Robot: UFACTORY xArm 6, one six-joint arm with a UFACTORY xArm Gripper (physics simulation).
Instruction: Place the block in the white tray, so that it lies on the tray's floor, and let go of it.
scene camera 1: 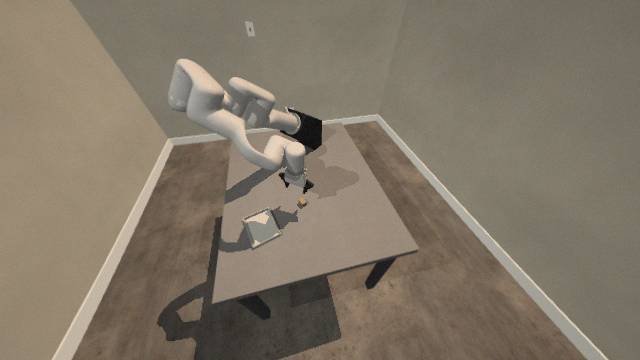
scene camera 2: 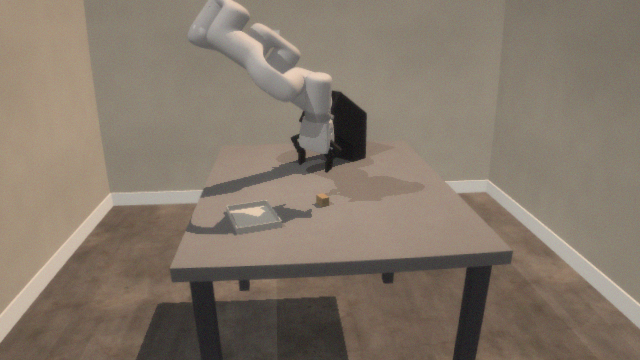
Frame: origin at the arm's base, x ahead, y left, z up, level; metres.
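Where they show: gripper, fingertip midpoint: (scene camera 1: 296,188) (scene camera 2: 314,167); arm's base, link origin: (scene camera 1: 292,123).
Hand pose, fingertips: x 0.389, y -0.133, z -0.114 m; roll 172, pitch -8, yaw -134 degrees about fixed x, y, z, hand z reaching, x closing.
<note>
Things, the pixels of their top centre, and the offset from my fingertips. Level surfaces: height alone.
- small orange-brown block, top centre: (scene camera 2: 322,195) (scene camera 1: 302,200) 0.015 m ahead, 0.020 m left, 0.093 m down
- white tray, top centre: (scene camera 2: 252,213) (scene camera 1: 261,225) 0.059 m ahead, 0.211 m right, 0.103 m down
- grey table, surface height: 0.123 m down
A small orange-brown block (scene camera 1: 302,202) (scene camera 2: 322,200) lies on the table, to the right of the tray and apart from it. The white tray (scene camera 1: 267,244) (scene camera 2: 259,229) lies on the left part of the table, partly in shadow, with no block in it. My gripper (scene camera 1: 296,189) (scene camera 2: 315,167) is open and empty, pointing down. It hangs above the table, behind the block as seen in scene camera 2, and does not touch it.
The grey table (scene camera 1: 320,250) (scene camera 2: 380,240) bears the tray and block. The black robot base (scene camera 1: 311,132) (scene camera 2: 352,130) stands at its back. The white arm (scene camera 1: 215,120) (scene camera 2: 255,65) arches above the table's back left. Arm shadows fall across the table and beside the tray.
</note>
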